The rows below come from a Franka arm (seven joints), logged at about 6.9 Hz.
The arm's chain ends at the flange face. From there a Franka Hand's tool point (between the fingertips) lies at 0.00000 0.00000 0.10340 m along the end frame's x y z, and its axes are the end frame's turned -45 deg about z.
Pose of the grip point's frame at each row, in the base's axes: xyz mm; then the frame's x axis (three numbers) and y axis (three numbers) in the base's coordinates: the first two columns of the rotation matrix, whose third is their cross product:
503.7 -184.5 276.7 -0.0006 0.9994 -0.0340 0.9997 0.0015 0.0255
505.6 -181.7 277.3 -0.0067 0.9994 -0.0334 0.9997 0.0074 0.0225
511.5 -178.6 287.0 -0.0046 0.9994 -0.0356 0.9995 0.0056 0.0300
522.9 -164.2 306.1 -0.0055 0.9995 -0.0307 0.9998 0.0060 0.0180
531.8 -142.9 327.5 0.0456 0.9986 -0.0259 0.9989 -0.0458 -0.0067
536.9 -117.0 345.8 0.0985 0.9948 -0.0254 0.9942 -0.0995 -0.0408
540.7 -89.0 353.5 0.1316 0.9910 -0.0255 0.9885 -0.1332 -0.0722
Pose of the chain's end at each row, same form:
501.1 -181.0 380.0 0.7065 0.7077 -0.0060 0.7073 -0.7056 0.0421
503.2 -178.3 380.6 0.7022 0.7119 -0.0077 0.7116 -0.7014 0.0395
508.4 -174.9 390.3 0.7035 0.7106 -0.0040 0.7100 -0.7027 0.0464
521.0 -161.0 409.4 0.7031 0.7110 -0.0090 0.7109 -0.7025 0.0344
532.6 -140.3 430.9 0.7386 0.6737 -0.0231 0.6741 -0.7385 0.0136
541.4 -114.8 449.1 0.7727 0.6331 -0.0468 0.6334 -0.7738 -0.0109
548.4 -87.4 456.6 0.7920 0.6066 -0.0691 0.6059 -0.7949 -0.0330

